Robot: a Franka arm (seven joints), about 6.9 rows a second.
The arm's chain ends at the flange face. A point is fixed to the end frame.
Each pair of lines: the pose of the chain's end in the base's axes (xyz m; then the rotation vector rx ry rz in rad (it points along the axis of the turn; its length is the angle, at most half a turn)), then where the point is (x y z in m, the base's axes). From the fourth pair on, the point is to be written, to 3 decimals.
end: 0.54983, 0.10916, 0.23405, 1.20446, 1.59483, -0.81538
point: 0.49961 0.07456 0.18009
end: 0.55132, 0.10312, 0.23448, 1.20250, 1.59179, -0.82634
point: 0.50072 0.06837 0.18098
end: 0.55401, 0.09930, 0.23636, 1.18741, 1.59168, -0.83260
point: 0.50344 0.06360 0.18345
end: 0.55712, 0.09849, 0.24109, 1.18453, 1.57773, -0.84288
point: 0.507 0.062 0.188
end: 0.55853, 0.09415, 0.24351, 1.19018, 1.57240, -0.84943
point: 0.508 0.058 0.191
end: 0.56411, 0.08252, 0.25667, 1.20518, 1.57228, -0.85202
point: 0.513 0.048 0.204
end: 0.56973, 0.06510, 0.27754, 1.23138, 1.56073, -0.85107
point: 0.518 0.032 0.224
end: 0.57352, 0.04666, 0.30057, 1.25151, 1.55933, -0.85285
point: 0.522 0.015 0.247
